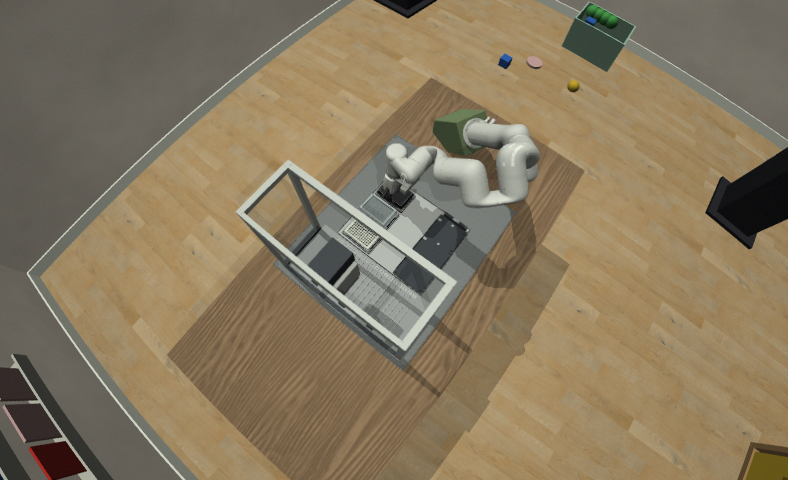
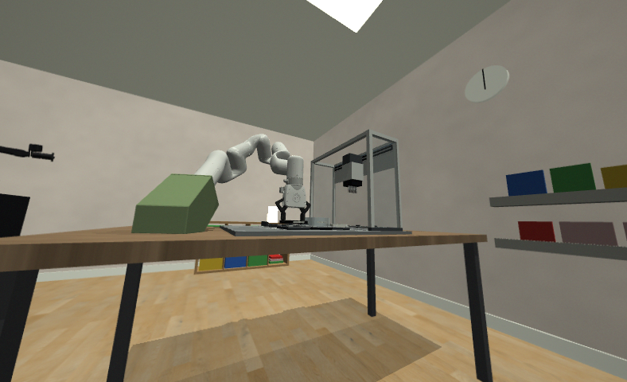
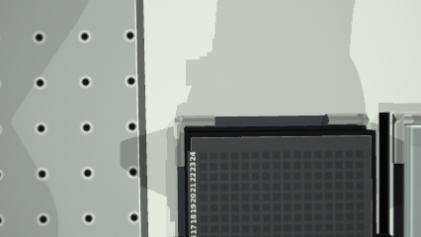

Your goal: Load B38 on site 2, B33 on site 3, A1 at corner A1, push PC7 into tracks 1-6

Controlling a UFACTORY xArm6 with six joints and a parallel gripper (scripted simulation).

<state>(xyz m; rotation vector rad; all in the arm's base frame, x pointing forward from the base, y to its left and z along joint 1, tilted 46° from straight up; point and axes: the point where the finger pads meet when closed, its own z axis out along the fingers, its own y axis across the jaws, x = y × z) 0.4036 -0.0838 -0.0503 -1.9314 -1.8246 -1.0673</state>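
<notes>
My hand is 40 mm above the nest s1. Round my hand: white 96-well plate 220 mm ahead, 20 mm to the left, 20 mm below; deep-well block 110 mm ahead, 10 mm to the left, 10 mm below; dark 384-well plate 10 mm below.
</notes>
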